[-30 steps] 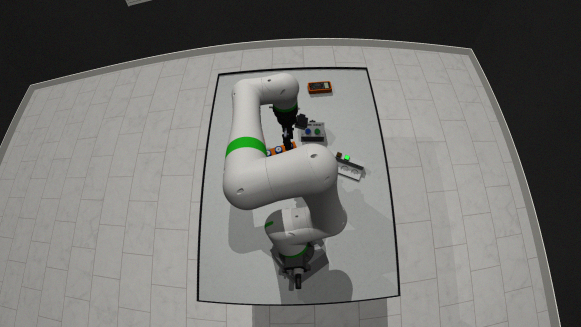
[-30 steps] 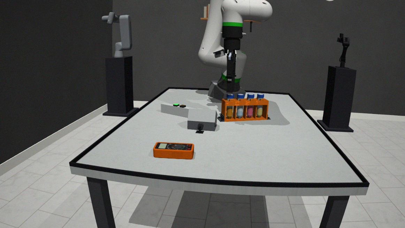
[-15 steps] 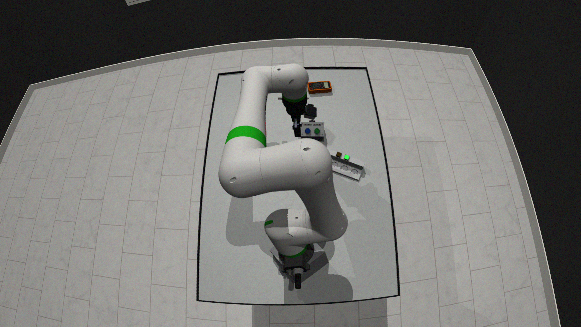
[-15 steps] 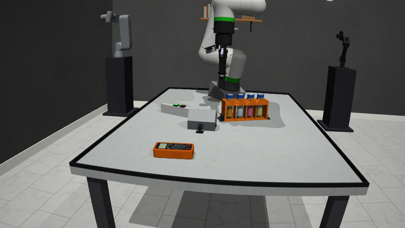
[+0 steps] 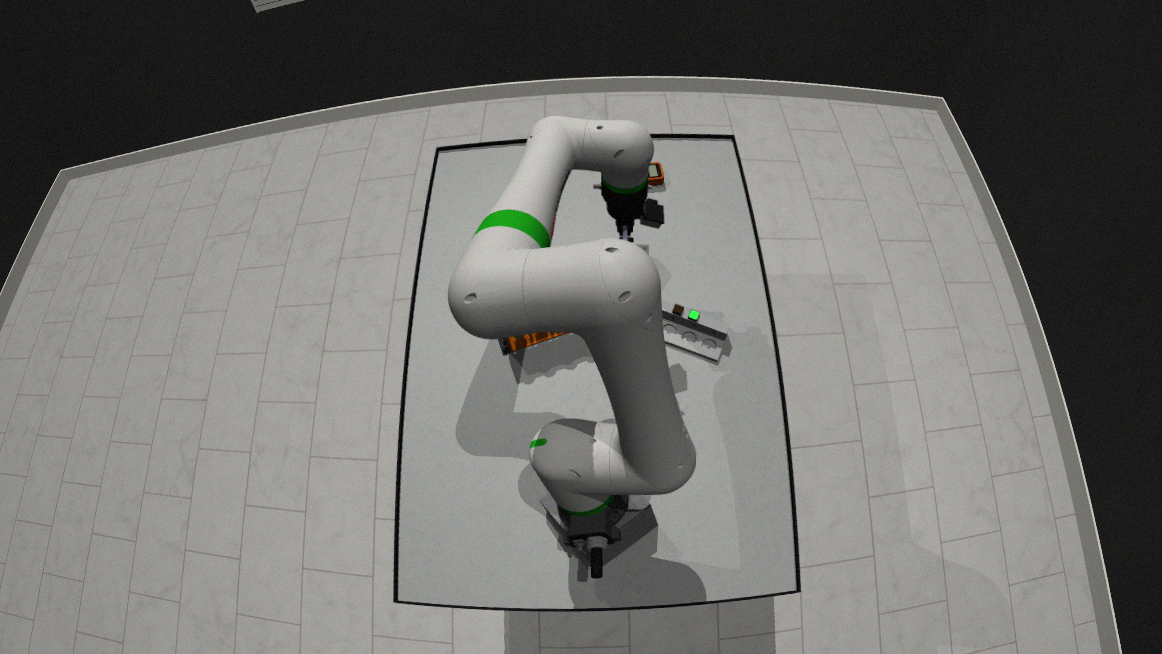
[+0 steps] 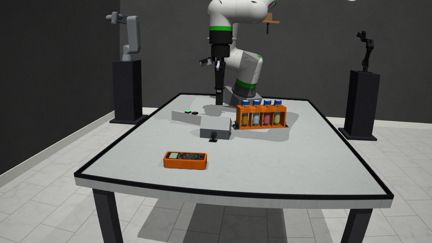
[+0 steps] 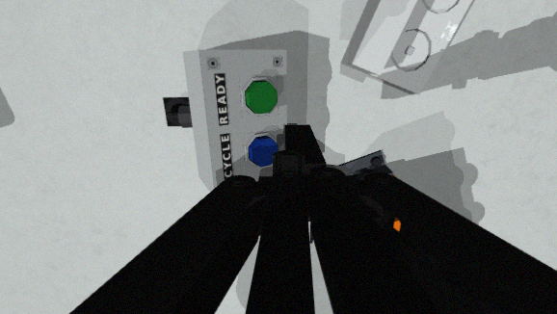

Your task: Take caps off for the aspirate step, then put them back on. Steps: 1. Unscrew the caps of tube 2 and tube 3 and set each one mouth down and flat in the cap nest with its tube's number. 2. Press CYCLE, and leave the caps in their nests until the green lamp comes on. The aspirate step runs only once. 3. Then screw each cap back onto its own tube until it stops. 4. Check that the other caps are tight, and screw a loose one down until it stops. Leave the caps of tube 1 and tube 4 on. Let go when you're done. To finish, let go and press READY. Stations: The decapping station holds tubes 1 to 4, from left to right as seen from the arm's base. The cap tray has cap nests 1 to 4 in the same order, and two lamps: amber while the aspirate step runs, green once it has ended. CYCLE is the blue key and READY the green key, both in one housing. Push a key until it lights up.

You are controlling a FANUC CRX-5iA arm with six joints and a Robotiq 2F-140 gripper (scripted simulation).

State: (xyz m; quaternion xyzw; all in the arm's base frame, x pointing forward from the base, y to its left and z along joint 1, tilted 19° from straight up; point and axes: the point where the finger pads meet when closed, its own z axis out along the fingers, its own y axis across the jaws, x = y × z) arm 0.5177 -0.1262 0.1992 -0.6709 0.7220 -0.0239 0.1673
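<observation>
Right now my hand is 2 cm short of the green key, 3 cm to the left of it and 8 cm above it. From my hand the other things lie so: grey key housing: 4 cm ahead, 10 cm below; blue key: 3 cm ahead, 2 cm to the left, 8 cm below; cap 4: 8 cm behind, 11 cm to the left, 3 cm below.
</observation>
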